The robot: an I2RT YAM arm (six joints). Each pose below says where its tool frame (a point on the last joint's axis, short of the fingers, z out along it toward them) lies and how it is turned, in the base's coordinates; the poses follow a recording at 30 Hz.
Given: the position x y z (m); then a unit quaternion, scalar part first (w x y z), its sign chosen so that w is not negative.
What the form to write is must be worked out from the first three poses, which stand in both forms.
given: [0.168, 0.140, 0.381, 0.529, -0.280, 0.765, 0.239]
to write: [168, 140, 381, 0.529, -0.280, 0.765, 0.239]
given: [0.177, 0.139, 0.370, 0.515, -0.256, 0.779, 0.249]
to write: [177, 139, 370, 0.515, -0.256, 0.779, 0.249]
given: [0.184, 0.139, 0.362, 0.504, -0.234, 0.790, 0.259]
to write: [184, 139, 362, 0.504, -0.234, 0.790, 0.259]
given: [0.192, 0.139, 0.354, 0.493, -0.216, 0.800, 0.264]
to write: [192, 139, 354, 0.493, -0.216, 0.800, 0.264]
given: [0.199, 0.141, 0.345, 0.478, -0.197, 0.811, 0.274]
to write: [199, 141, 345, 0.478, -0.197, 0.811, 0.274]
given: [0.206, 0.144, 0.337, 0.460, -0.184, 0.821, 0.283]
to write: [206, 144, 337, 0.460, -0.184, 0.821, 0.283]
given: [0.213, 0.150, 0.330, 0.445, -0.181, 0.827, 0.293]
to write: [213, 150, 330, 0.445, -0.181, 0.827, 0.293]
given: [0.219, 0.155, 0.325, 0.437, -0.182, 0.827, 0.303]
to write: [219, 155, 325, 0.437, -0.182, 0.827, 0.303]
